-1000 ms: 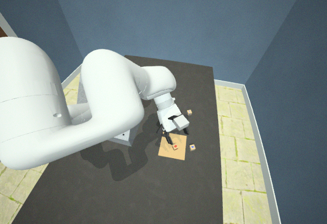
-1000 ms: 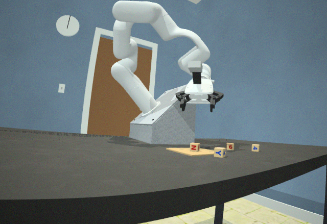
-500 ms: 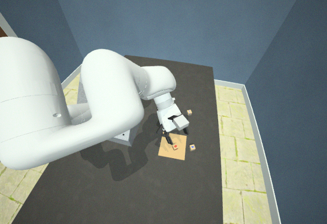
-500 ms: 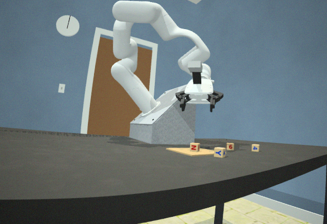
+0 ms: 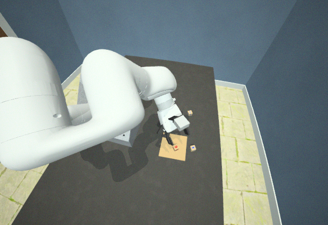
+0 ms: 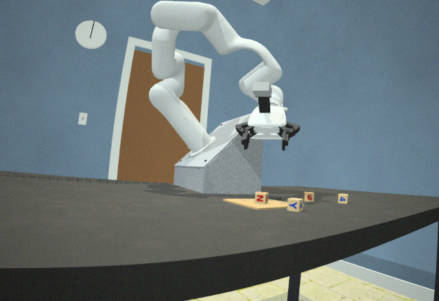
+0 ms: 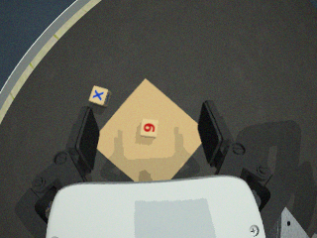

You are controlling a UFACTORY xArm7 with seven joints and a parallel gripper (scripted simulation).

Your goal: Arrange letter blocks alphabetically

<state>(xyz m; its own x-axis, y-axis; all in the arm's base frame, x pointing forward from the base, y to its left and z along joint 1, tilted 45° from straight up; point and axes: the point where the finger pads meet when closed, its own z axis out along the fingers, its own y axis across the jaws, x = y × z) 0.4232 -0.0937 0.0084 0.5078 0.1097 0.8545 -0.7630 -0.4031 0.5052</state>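
The tan mat is 140 mm below my hand, 10 mm to the left of it and 10 mm behind it. Round my hand: block 240 mm to the left, 130 mm below, 80 mm ahead.
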